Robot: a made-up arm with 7 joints. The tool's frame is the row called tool. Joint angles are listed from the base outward. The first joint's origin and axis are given. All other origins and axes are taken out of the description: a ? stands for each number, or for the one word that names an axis. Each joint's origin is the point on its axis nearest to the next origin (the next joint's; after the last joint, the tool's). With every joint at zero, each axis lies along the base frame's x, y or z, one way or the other. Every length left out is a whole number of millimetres.
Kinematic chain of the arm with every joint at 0, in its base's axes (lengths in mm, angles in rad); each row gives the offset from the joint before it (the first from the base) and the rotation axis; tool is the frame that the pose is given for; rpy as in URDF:
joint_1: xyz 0 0 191 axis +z
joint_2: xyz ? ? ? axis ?
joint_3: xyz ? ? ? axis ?
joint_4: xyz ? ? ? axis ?
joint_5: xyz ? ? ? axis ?
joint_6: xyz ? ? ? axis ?
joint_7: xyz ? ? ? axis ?
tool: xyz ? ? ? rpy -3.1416 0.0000 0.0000
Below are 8 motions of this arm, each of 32 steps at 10 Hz.
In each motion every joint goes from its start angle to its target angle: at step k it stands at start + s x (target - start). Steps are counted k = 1, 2, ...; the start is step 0. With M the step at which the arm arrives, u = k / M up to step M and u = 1 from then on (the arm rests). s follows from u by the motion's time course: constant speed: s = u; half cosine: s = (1 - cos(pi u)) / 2; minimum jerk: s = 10 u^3 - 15 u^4 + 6 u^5.
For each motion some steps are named. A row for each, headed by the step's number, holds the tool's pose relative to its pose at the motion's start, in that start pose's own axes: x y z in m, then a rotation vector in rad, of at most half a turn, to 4 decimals.
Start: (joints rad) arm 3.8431 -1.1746 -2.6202 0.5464 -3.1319 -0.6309 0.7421
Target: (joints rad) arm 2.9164 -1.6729 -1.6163 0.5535 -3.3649 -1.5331 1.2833
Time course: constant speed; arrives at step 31
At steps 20, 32:
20: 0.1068 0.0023 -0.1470 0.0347 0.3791 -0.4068
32: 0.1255 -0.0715 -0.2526 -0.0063 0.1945 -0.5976

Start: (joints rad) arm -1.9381 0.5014 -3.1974 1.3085 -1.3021 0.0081 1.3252
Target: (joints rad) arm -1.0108 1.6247 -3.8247 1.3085 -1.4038 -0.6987 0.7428
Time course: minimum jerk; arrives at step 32
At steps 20, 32:
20: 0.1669 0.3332 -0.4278 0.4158 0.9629 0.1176
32: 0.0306 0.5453 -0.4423 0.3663 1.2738 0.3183

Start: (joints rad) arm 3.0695 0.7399 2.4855 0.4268 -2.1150 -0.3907 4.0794
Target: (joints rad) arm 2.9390 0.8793 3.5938 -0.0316 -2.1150 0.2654 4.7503
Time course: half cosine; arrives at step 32
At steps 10, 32:
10: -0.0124 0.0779 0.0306 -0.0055 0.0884 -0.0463
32: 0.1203 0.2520 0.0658 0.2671 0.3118 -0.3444

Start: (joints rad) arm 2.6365 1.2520 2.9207 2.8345 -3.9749 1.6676 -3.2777
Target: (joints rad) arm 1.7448 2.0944 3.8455 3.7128 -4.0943 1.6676 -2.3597
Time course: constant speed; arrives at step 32
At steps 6, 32:
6: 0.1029 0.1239 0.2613 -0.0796 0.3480 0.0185
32: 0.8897 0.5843 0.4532 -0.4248 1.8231 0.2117

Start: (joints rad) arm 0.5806 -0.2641 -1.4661 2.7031 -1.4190 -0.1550 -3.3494
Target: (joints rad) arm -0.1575 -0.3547 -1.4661 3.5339 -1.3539 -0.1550 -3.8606
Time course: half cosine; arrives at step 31
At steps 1, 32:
1: 0.0005 -0.0015 -0.0003 0.0023 0.0010 -0.0031
32: -0.2067 -0.4293 -0.3227 0.8979 0.3234 -1.2968

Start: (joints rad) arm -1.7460 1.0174 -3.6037 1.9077 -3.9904 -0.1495 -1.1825
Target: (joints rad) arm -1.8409 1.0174 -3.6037 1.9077 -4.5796 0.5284 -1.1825
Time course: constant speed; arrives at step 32
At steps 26, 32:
26: -0.0166 -0.1140 0.0147 0.4809 -0.2338 -0.5543
32: -0.0324 -0.1343 0.0121 0.5647 -0.3239 -0.6822

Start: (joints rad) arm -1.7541 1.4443 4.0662 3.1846 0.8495 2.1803 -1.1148
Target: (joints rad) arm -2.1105 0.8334 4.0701 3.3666 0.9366 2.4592 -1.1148
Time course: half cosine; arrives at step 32
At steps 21, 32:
21: -0.3305 0.0984 0.1244 0.3312 0.0769 0.3206
32: -0.4492 0.0912 0.1677 0.4346 0.0954 0.4426

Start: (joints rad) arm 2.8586 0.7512 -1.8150 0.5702 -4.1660 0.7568 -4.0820
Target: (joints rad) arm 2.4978 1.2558 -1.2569 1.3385 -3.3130 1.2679 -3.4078
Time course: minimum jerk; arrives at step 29
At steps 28, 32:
28: 0.1877 0.3184 0.2891 -0.7673 0.5147 0.5528
32: 0.1879 0.3185 0.2892 -0.7675 0.5151 0.5531

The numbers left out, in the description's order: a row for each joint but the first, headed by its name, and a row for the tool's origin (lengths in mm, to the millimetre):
joint_2: xyz 0 0 0, axis +y
joint_3: xyz 0 0 370, axis +z
joint_4: xyz 51 0 0, axis -y
joint_5: xyz 106 0 -467, axis -z
joint_6: xyz 0 0 0, axis +y
joint_7: xyz 99 0 -127, axis -z
tool: xyz 0 0 0

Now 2 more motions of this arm.
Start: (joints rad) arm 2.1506 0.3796 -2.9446 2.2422 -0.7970 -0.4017 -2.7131
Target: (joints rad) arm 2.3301 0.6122 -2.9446 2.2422 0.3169 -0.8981 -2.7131
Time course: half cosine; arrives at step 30
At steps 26, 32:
26: -0.2123 -0.1843 -0.1770 0.3451 -0.9083 0.9882
32: -0.2147 -0.1921 -0.1872 0.3696 -0.9475 1.0304

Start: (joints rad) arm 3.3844 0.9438 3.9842 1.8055 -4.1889 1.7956 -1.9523
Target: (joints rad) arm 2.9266 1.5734 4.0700 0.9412 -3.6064 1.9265 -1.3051
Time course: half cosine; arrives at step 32
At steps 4, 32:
4: -0.0191 -0.0044 0.0031 -0.0088 -0.0040 0.0488
32: -0.4037 -0.2419 -0.1618 -0.5805 -0.1235 1.0333

